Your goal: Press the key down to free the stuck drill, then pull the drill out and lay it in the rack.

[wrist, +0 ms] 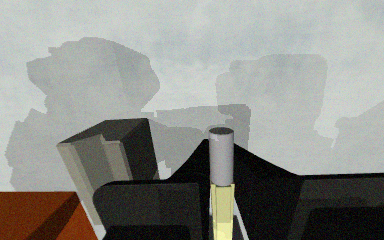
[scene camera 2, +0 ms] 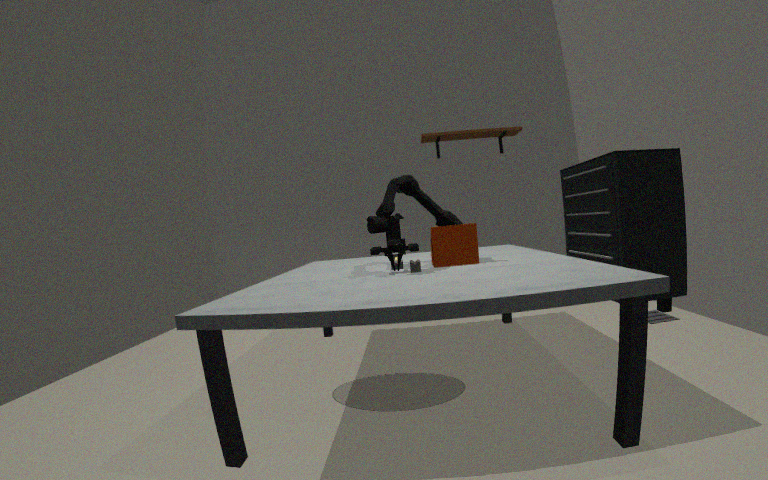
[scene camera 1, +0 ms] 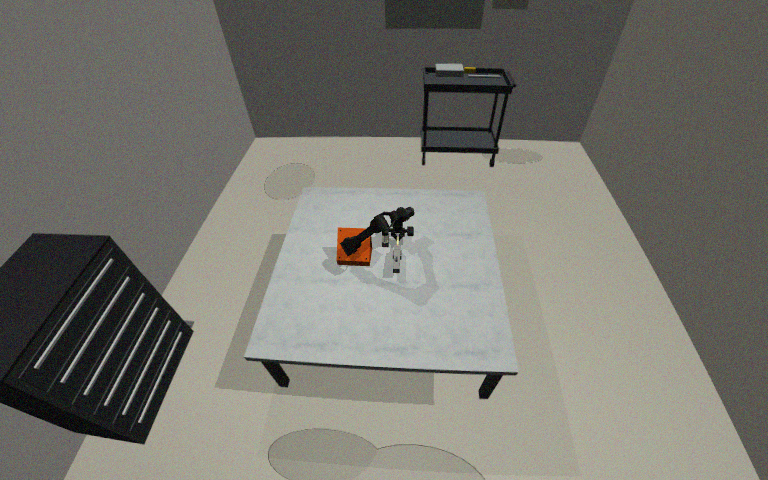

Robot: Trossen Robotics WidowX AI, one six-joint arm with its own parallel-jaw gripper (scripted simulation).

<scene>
My gripper point(wrist: 214, 143) carries a drill. Further things: a grey grooved block point(wrist: 113, 150).
</scene>
